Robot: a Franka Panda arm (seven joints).
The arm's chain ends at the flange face. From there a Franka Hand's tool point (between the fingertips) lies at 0.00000 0.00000 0.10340 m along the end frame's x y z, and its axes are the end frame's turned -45 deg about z.
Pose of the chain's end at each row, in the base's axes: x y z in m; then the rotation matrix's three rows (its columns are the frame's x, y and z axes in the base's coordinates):
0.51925 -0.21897 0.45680; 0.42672 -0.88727 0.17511; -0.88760 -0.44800 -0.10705; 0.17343 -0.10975 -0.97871
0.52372 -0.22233 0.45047; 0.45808 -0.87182 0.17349; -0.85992 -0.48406 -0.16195; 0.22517 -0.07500 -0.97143
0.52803 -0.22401 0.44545; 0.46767 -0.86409 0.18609; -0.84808 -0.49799 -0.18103; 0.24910 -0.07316 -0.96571
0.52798 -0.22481 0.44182; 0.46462 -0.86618 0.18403; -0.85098 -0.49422 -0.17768; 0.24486 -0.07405 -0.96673
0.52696 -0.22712 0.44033; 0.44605 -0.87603 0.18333; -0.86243 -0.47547 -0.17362; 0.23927 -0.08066 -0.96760
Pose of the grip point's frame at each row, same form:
0.53736 -0.23004 0.35560; 0.92913 -0.32566 0.17511; -0.31084 -0.94441 -0.10705; 0.20024 0.04503 -0.97871
0.54166 -0.23908 0.35002; 0.94038 -0.29256 0.17349; -0.26577 -0.95034 -0.16195; 0.21225 0.10619 -0.97143
0.54727 -0.24273 0.34560; 0.94170 -0.28031 0.18609; -0.24755 -0.95182 -0.18103; 0.22787 0.12441 -0.96571
0.54701 -0.24318 0.34186; 0.94102 -0.28395 0.18403; -0.25227 -0.95120 -0.17768; 0.22550 0.12078 -0.96673
0.54592 -0.24507 0.34028; 0.93485 -0.30404 0.18333; -0.27362 -0.94604 -0.17362; 0.22622 0.11215 -0.96760

